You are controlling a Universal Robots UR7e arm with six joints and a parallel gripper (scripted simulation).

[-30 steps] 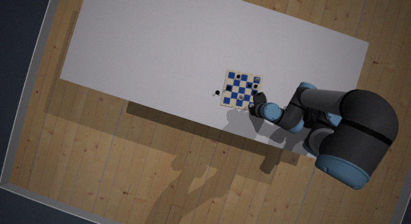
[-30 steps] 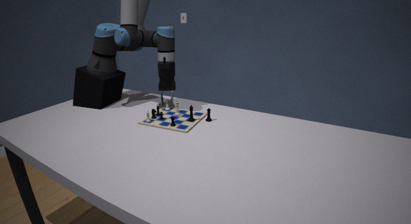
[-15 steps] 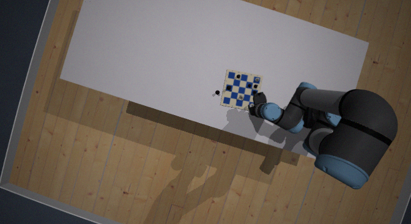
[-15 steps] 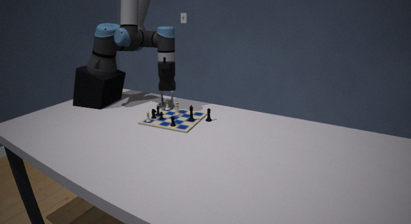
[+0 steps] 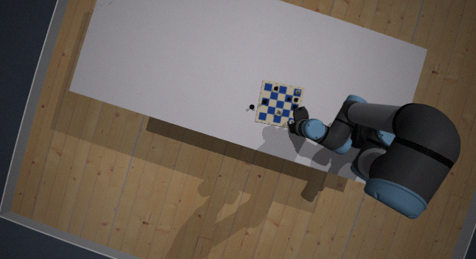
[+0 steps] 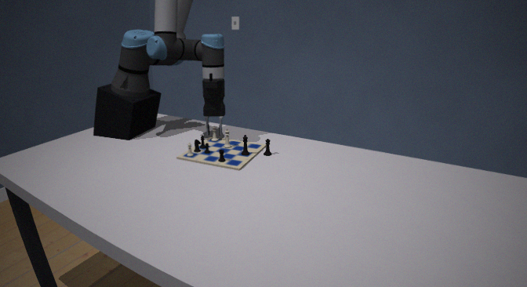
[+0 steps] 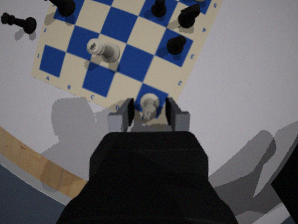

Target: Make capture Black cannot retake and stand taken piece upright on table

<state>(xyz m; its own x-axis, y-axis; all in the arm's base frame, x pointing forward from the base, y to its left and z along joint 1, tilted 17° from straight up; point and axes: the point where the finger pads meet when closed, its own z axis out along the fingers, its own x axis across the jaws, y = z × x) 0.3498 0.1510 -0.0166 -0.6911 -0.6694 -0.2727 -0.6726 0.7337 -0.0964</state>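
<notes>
Now: the white piece 10 mm below my hand. Also, from my hand: blue-and-cream chessboard 100 mm ahead, 50 mm to the right, 40 mm below; tall black piece 170 mm ahead, 20 mm to the right, 10 mm below; black chess piece 220 mm ahead, 40 mm to the left, 20 mm below.
</notes>
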